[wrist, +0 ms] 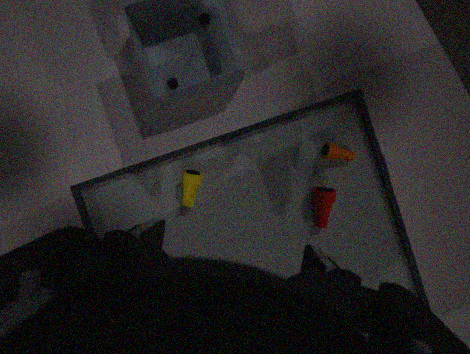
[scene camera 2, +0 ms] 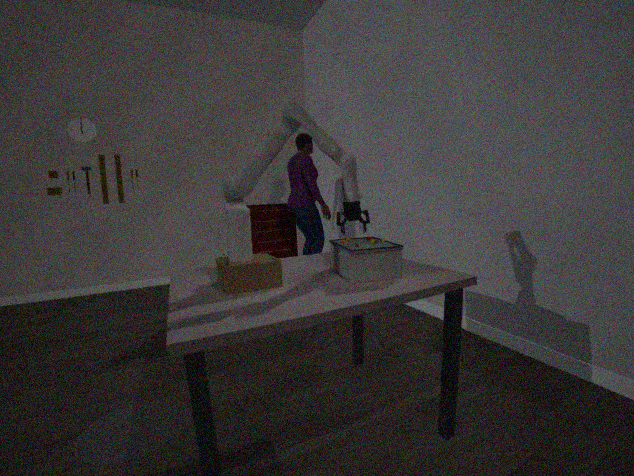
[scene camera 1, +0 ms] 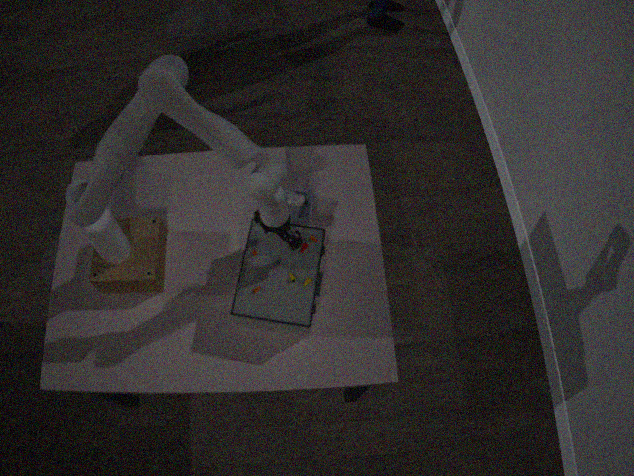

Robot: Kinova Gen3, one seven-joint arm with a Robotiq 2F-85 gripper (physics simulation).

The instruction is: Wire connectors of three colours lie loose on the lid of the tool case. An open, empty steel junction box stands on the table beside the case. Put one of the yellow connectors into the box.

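Places are measured from the arm's base along level axes (x ahead, y left, z up), in metres.
Where they show: gripper, fingertip midpoint: (wrist: 232, 247) (scene camera 2: 354, 233) (scene camera 1: 280, 239); arm's base, link origin: (scene camera 2: 241, 259) (scene camera 1: 117, 250).
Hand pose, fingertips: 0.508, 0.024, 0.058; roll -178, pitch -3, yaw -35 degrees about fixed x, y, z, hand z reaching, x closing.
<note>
Things, the pixels of their centre, and the offset from my fingertips, as dx, dy, dz. Level surfaces: height alone.
- yellow connector, body centre: (wrist: 190, 188) -0.012, +0.044, -0.028
- red connector, body centre: (wrist: 322, 207) (scene camera 1: 303, 247) +0.067, -0.010, -0.028
- open steel junction box, body centre: (wrist: 186, 45) (scene camera 1: 295, 206) +0.036, +0.191, -0.142
- tool case, body centre: (wrist: 273, 290) (scene camera 1: 282, 278) (scene camera 2: 364, 257) +0.006, -0.081, -0.096
- table, surface height: dz -0.161
My gripper (scene camera 1: 277, 233) (scene camera 2: 353, 230) (wrist: 232, 247) is open and empty, pointing down above the back part of the tool case's lid (scene camera 1: 276, 307) (wrist: 230, 135). In the wrist view a yellow connector (wrist: 191, 188) lies on the lid ahead of the left finger, near the edge facing the box; the arm hides it in scene camera 1. Two more yellow connectors (scene camera 1: 291, 277) (scene camera 1: 307, 281) lie farther forward on the lid. A red connector (scene camera 1: 304, 246) (wrist: 324, 207) and an orange one (scene camera 1: 312, 238) (wrist: 339, 152) lie toward the right. The open steel junction box (scene camera 1: 306, 205) (wrist: 185, 57) stands behind the case, partly hidden by the arm in scene camera 1.
Two more orange connectors (scene camera 1: 254, 252) (scene camera 1: 256, 290) lie on the lid's left part. The tool case (scene camera 2: 371, 265) stands tall on the table (scene camera 1: 353, 307) (scene camera 2: 307, 302). A wooden block (scene camera 1: 148, 251) (scene camera 2: 256, 274) is at the arm's base. A person (scene camera 2: 303, 179) stands behind the table.
</note>
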